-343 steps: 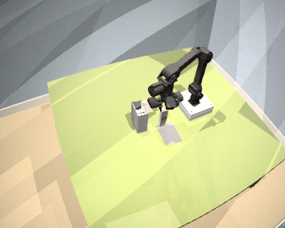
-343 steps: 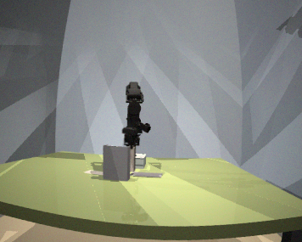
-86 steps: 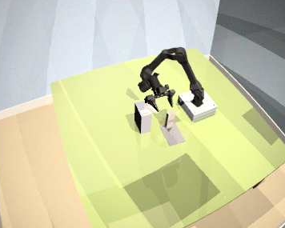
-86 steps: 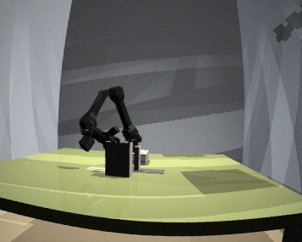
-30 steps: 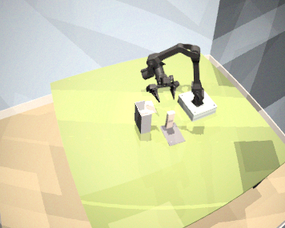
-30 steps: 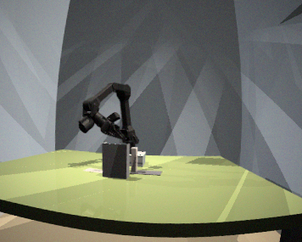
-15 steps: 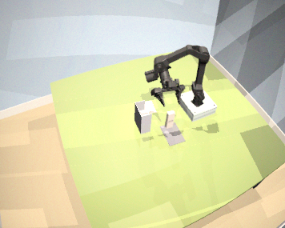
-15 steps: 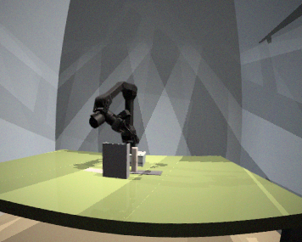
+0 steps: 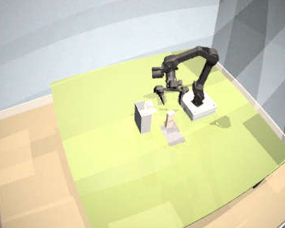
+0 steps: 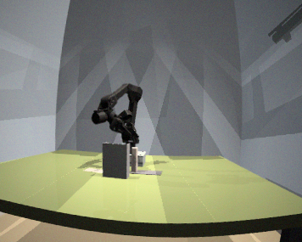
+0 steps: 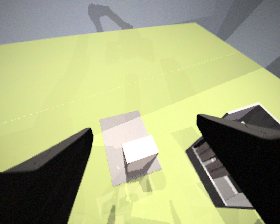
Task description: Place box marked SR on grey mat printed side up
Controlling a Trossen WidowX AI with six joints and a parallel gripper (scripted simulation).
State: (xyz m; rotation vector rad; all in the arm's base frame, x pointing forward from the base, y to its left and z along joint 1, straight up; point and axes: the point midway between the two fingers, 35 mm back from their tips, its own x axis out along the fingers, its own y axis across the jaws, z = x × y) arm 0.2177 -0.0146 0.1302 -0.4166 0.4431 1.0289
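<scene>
My gripper tip is 17 cm above the grey mat, 6 cm to the right of it and 2 cm short of it. From my gripper tip the other things lie so: white card 19 cm to the right, 18 cm below, 1 cm ahead.
</scene>
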